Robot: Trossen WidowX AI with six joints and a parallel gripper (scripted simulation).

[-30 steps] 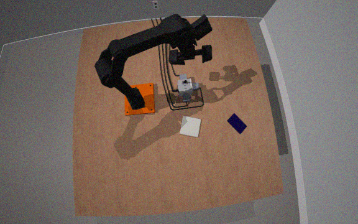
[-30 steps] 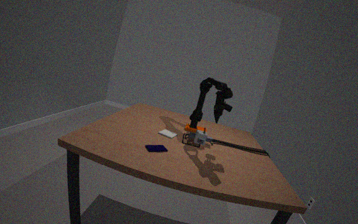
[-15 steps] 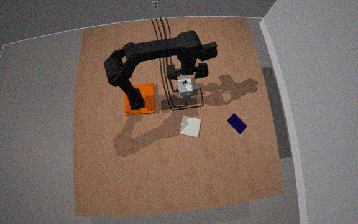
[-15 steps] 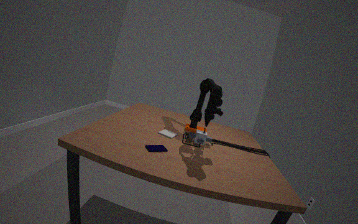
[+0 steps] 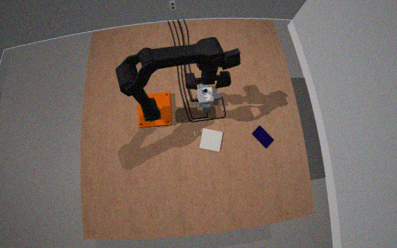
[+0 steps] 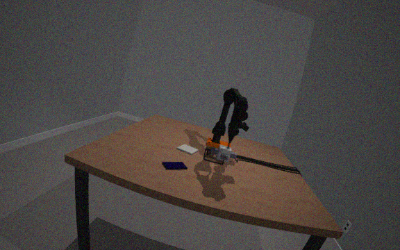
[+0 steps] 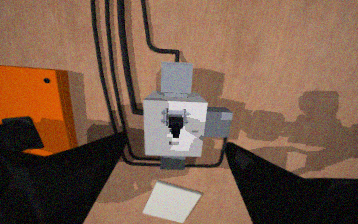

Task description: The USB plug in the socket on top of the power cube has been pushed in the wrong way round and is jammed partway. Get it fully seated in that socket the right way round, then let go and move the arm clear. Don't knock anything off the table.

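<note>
Right now my gripper tip is 30 mm above the dark USB plug. Round my gripper tip: flat white block (240 mm to the right, 120 mm below, 40 mm behind); then dark blue block (310 mm to the right, 240 mm ahead, 120 mm below).
</note>
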